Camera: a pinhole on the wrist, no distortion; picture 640 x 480 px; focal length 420.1 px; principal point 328.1 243.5 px. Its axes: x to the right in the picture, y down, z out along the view. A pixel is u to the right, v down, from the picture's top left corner.
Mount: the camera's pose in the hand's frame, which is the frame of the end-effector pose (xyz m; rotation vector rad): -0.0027 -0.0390 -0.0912 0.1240 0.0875 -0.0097
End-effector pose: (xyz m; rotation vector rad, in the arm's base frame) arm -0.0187 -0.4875 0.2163 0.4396 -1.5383 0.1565
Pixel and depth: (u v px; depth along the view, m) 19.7 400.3 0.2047
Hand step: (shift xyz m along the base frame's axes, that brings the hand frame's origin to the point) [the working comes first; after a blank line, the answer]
In the camera's frame: -0.1503 0.0764 0.2047

-0.1341 -0.0152 -0.1328
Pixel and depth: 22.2 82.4 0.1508
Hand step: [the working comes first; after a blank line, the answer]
In the camera's frame: -0.1098 -0.0578 0.1508

-0.0179 -0.1095 -0.1202
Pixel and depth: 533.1 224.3 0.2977
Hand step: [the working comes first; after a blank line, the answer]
In the camera's frame: 0.1453 -0.0136 0.2977

-0.1352 -0.1811 0.1439
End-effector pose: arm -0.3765 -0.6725 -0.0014 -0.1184 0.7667 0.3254
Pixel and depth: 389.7 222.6 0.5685
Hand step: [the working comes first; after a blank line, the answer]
In the camera's frame: 0.0834 -0.0283 0.5685

0.4367 0.0039 0.2377
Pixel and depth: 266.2 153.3 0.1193
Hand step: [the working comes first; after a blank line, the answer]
In the camera's frame: -0.0176 -0.0256 0.1193

0.0359 -0.0716 0.0242
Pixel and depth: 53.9 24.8 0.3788
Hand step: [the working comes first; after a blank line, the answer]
In the camera's frame: -0.2472 -0.1972 0.3788

0.1310 -0.2561 0.3504
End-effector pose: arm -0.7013 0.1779 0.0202 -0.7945 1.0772 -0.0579
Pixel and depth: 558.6 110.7 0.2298
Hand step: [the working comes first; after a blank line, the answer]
In the camera's frame: 0.1261 -0.0726 0.2298

0.2095 -0.0961 0.0032
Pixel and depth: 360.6 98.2 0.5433
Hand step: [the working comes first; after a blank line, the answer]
In the camera's frame: 0.0420 -0.1879 0.5433

0.4733 -0.0166 0.2099
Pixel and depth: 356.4 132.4 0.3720
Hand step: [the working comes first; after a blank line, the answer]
In the camera's frame: 0.0251 -0.0984 0.3720

0.2964 -0.0104 0.1304
